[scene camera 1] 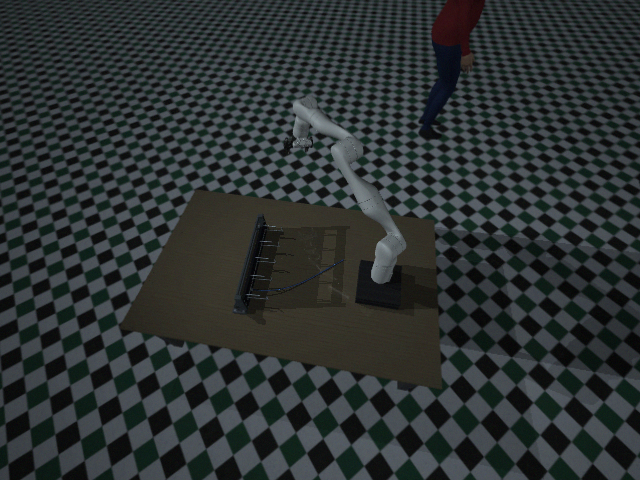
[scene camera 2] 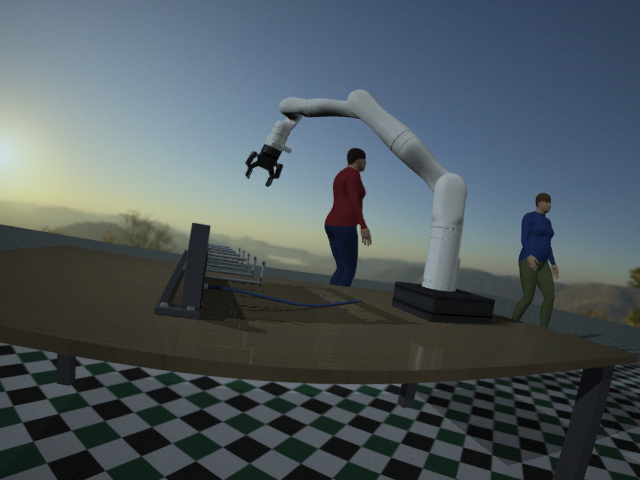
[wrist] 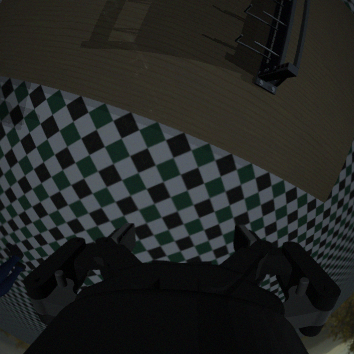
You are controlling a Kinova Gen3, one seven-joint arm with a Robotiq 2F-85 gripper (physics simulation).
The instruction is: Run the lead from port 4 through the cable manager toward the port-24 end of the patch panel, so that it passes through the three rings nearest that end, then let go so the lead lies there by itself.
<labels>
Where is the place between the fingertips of the gripper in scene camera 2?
At 257, 182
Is the gripper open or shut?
Open.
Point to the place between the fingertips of the gripper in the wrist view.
183, 235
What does the gripper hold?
Nothing.
</labels>
